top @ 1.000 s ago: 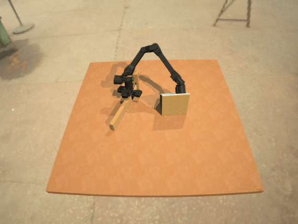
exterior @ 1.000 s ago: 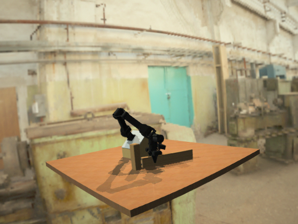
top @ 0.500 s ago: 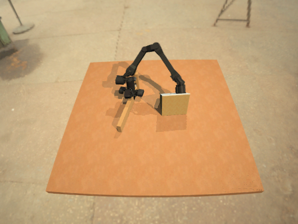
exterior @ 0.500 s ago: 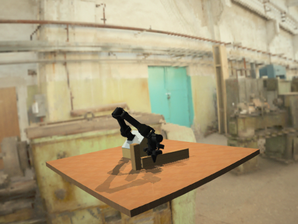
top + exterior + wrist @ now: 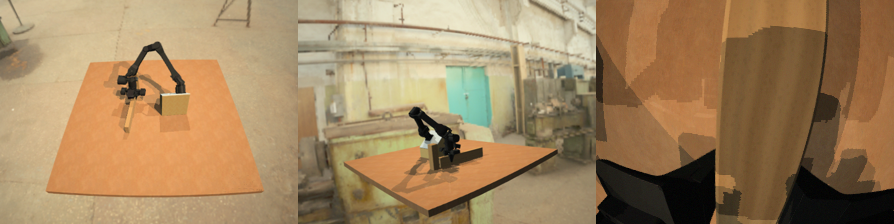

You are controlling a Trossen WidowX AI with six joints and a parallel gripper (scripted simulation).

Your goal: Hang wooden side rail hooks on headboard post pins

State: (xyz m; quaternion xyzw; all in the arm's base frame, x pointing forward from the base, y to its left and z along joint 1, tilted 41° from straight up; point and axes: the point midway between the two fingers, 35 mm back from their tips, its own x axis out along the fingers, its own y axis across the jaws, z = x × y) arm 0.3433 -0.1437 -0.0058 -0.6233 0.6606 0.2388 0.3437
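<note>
Right now my gripper tip is 13 cm to the left of the headboard post, 6 cm below it and 2 cm past it.
</note>
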